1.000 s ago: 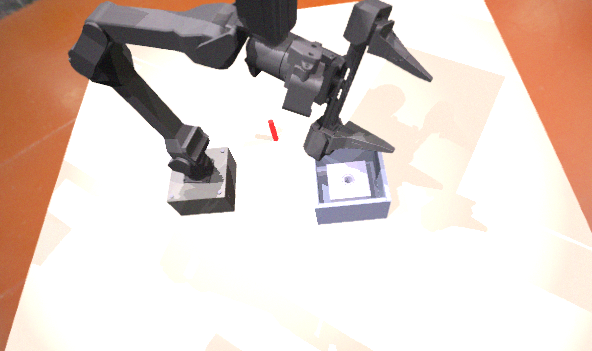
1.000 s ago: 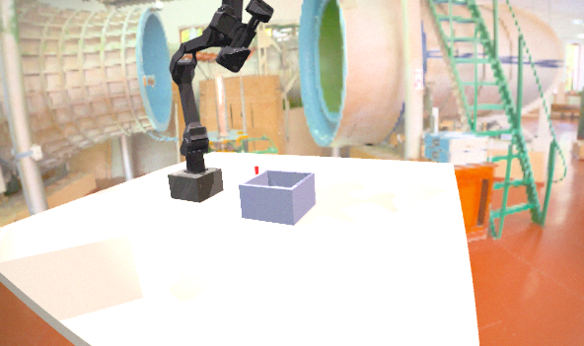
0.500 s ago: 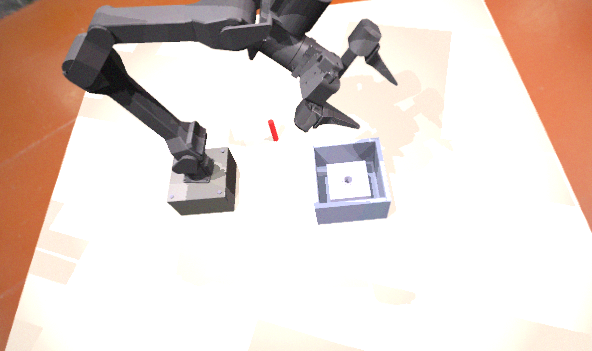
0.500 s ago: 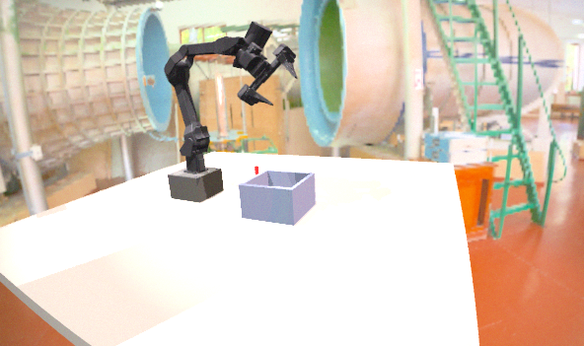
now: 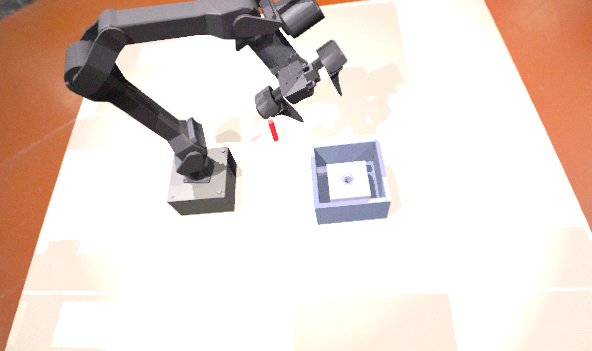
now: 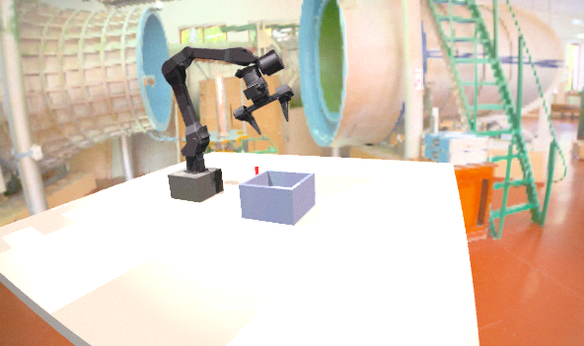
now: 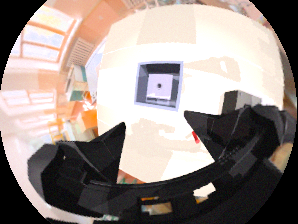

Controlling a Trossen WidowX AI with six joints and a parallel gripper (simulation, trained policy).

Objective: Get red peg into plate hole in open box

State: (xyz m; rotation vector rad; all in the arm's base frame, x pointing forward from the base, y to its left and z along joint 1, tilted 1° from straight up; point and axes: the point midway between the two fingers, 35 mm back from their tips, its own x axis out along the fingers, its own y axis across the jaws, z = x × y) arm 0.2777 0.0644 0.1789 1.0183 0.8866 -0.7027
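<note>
Now: gripper tip 19 cm above the red peg, 14 cm past it and 8 cm to the right of it. Round my gripper tip: pale plate (18 cm below, 7 cm to the right, 5 cm ahead); then box (20 cm below, 7 cm to the right, 5 cm ahead).
</note>
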